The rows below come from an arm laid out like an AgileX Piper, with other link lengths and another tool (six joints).
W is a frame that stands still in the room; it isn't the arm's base.
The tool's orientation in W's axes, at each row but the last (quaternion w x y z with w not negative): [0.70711 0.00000 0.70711 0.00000]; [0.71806 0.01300 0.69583 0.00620]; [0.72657 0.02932 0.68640 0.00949]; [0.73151 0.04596 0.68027 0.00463]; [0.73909 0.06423 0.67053 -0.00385]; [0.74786 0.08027 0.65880 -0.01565]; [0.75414 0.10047 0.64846 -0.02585]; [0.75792 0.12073 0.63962 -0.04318]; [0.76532 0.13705 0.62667 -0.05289]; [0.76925 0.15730 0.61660 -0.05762]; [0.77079 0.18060 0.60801 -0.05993]
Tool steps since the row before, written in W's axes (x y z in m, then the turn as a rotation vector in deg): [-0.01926 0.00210 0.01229 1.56 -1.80 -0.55]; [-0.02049 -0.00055 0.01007 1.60 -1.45 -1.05]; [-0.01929 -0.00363 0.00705 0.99 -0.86 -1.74]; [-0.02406 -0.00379 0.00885 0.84 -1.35 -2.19]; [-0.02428 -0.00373 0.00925 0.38 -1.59 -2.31]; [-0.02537 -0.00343 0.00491 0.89 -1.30 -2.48]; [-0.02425 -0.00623 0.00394 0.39 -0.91 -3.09]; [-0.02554 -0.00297 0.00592 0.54 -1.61 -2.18]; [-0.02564 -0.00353 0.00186 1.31 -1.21 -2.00]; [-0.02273 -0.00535 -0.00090 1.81 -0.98 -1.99]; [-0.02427 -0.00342 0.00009 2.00 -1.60 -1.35]
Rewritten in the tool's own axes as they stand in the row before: [-0.01229 0.00210 -0.01926 0.55 -1.80 1.56]; [-0.01072 -0.00046 -0.02016 1.06 -1.46 1.58]; [-0.00833 -0.00374 -0.01875 1.75 -0.93 0.92]; [-0.01086 -0.00446 -0.02310 2.15 -1.46 0.76]; [-0.01192 -0.00510 -0.02282 2.20 -1.75 0.32]; [-0.00847 -0.00617 -0.02387 2.46 -1.41 0.76]; [-0.00827 -0.00974 -0.02189 3.02 -1.19 0.12]; [-0.01061 -0.00773 -0.02289 2.09 -1.72 0.57]; [-0.00749 -0.00959 -0.02292 2.11 -1.11 1.22]; [-0.00499 -0.01163 -0.01965 2.24 -0.75 1.61]; [-0.00667 -0.01073 -0.02100 1.60 -1.14 2.13]
